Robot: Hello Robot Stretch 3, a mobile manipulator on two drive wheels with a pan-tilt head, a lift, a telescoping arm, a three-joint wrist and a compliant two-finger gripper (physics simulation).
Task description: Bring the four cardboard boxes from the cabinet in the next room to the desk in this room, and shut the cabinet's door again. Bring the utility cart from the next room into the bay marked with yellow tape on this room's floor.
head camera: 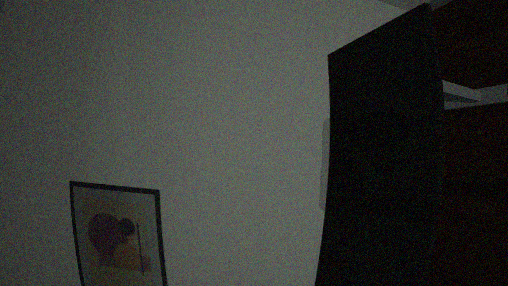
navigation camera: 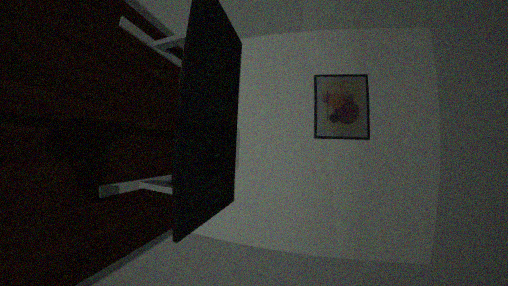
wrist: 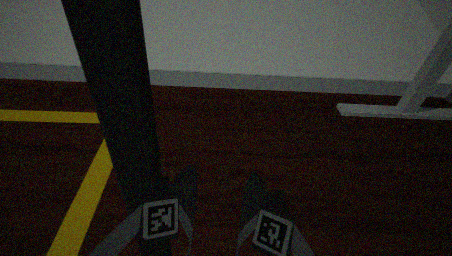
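Note:
The desk (head camera: 385, 150) (navigation camera: 207, 125) has a dark top on pale legs; in the head and navigation views it appears turned on its side. A pale desk foot (wrist: 370, 111) shows at the right of the wrist view, near the wall. Yellow tape (wrist: 82, 205) of the floor bay makes a corner at the left of the wrist view, partly hidden by a dark upright part of the robot. My gripper (wrist: 221, 188) is open and empty over the dark red-brown floor, to the right of the tape. The cardboard boxes, the cabinet and the utility cart do not show.
A framed picture (head camera: 117, 235) (navigation camera: 342, 107) hangs on the pale wall (head camera: 225, 125) (navigation camera: 300, 200) beyond the desk. A grey baseboard (wrist: 250, 82) runs along the foot of the wall in the wrist view. The room is dim and the views are grainy.

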